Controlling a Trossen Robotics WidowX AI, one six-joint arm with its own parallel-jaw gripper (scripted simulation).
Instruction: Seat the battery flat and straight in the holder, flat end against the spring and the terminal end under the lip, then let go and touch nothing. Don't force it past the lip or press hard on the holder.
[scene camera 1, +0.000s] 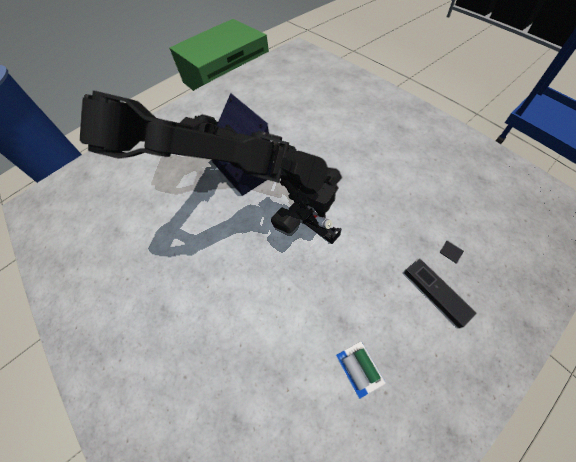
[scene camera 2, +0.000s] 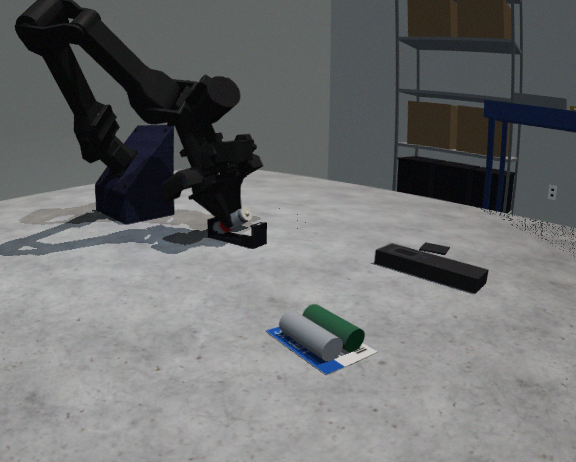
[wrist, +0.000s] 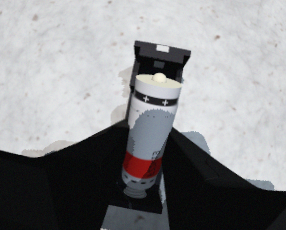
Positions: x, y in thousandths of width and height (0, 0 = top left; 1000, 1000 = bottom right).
Observation:
In view: the gripper (scene camera 2: 409, 488), a battery (wrist: 544, 433), a blue-white card (scene camera 2: 572, 744) and a black remote-like bar (scene camera 2: 775, 588).
The gripper also shows in scene camera 1 (scene camera 1: 556, 484) and in the wrist view (wrist: 516, 563). The blue-white card is seen too in scene camera 1 (scene camera 1: 626, 800). The black remote-like bar also shows in scene camera 1 (scene camera 1: 779, 653).

